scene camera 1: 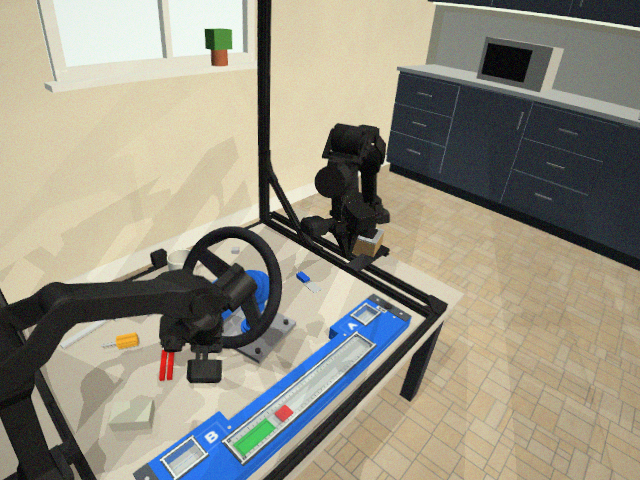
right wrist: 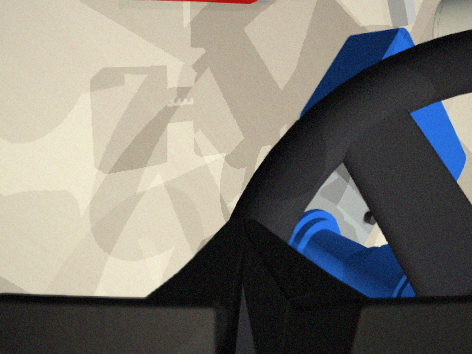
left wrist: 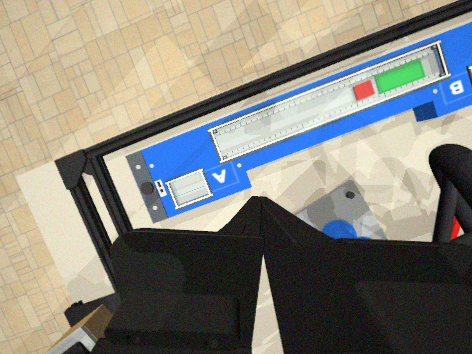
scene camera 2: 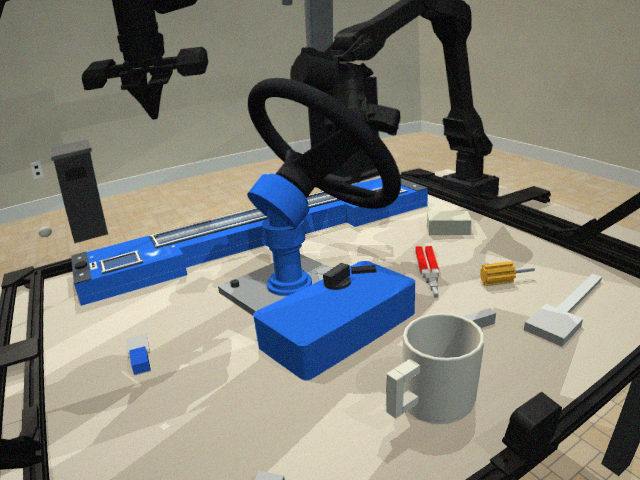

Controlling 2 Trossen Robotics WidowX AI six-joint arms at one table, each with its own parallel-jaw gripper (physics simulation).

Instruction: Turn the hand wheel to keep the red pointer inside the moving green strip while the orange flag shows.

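Frame: origin at the left arm's base, x right, y back, z down, level; centimetres.
Seen in the pictures: left gripper, between the fingertips: (scene camera 1: pixel 347 258) (left wrist: pixel 257 203) (scene camera 2: pixel 155 118); right gripper, between the fingertips: (right wrist: pixel 241 231) (scene camera 2: pixel 356 182); left arm's base, origin of its link: (scene camera 1: pixel 366 232); right arm's base, origin of its link: (scene camera 2: pixel 469 177).
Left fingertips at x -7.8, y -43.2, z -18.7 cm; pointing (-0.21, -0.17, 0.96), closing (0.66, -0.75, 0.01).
Note:
Pixels of each thing's top centre, then the offset from my left fingertips to it. "spot": a spot on its surface instead.
- blue column, centre of its top: (scene camera 2: pixel 271 173) (scene camera 1: pixel 254 272) dx +20.5, dy -5.6, dz +8.0 cm
- red pointer, a spot on its surface: (left wrist: pixel 364 90) (scene camera 1: pixel 286 406) spot: dx +1.0, dy -24.7, dz +22.8 cm
- green strip, a spot on its surface: (scene camera 1: pixel 254 437) spot: dx +3.1, dy -33.5, dz +22.8 cm
- Red pliers, centre of its top: (scene camera 2: pixel 429 267) (scene camera 1: pixel 167 350) (left wrist: pixel 449 238) dx +34.5, dy -23.8, dz +25.8 cm
- yellow screwdriver, centre of its top: (scene camera 2: pixel 510 262) (scene camera 1: pixel 117 337) dx +46.3, dy -28.4, dz +23.6 cm
- grey block, centre of its top: (scene camera 2: pixel 448 215) (scene camera 1: pixel 130 411) dx +28.5, dy -41.0, dz +23.8 cm
- grey mug, a spot on its surface: (scene camera 2: pixel 442 376) spot: dx +52.9, dy +3.9, dz +20.2 cm
- small blue block, centre of its top: (scene camera 2: pixel 136 344) (scene camera 1: pixel 308 279) dx +16.8, dy +17.7, dz +25.2 cm
The black hand wheel (scene camera 1: pixel 270 267) (scene camera 2: pixel 299 90) (right wrist: pixel 305 151) stands tilted on a blue column (scene camera 2: pixel 285 248) at mid-table. My right gripper (scene camera 1: pixel 205 340) (right wrist: pixel 241 231) is shut and empty. It sits just beside the wheel's lower rim and does not grip it. On the long blue gauge (scene camera 1: pixel 390 329) (scene camera 2: pixel 199 248) (left wrist: pixel 189 151) the red pointer (scene camera 1: pixel 284 412) (left wrist: pixel 364 90) sits just outside the green strip (scene camera 1: pixel 254 437) (left wrist: pixel 394 80), on the side toward end A. I see no orange flag. My left gripper (scene camera 2: pixel 151 111) (left wrist: pixel 257 203) is shut and empty, high above the table's A end.
Red pliers (scene camera 1: pixel 166 364) (scene camera 2: pixel 428 262), a yellow screwdriver (scene camera 1: pixel 127 340) (scene camera 2: pixel 498 272), a grey block (scene camera 1: pixel 132 414) (scene camera 2: pixel 449 223), a grey mug (scene camera 2: pixel 442 376) and a small blue block (scene camera 1: pixel 302 276) (scene camera 2: pixel 139 359) lie around the wheel. A blue box (scene camera 2: pixel 337 319) sits at the column's base. A black frame post (scene camera 1: pixel 263 143) rises behind.

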